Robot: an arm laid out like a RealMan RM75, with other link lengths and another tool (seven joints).
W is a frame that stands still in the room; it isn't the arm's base.
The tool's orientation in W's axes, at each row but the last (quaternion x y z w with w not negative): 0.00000 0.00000 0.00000 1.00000; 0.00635 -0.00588 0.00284 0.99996; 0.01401 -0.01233 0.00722 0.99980; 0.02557 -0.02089 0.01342 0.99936; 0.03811 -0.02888 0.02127 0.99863
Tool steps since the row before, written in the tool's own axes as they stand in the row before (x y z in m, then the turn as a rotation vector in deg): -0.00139 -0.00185 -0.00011 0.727 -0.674 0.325; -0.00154 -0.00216 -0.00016 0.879 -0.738 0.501; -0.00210 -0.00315 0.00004 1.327 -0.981 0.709; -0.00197 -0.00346 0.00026 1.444 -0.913 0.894; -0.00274 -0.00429 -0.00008 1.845 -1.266 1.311
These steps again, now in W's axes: -0.00139 -0.00185 -0.00011 0.727 -0.674 0.325; -0.00153 -0.00217 -0.00021 0.877 -0.739 0.502; -0.00205 -0.00318 -0.00010 1.324 -0.982 0.714; -0.00188 -0.00352 0.00000 1.431 -0.920 0.907; -0.00254 -0.00438 -0.00056 1.823 -1.288 1.320
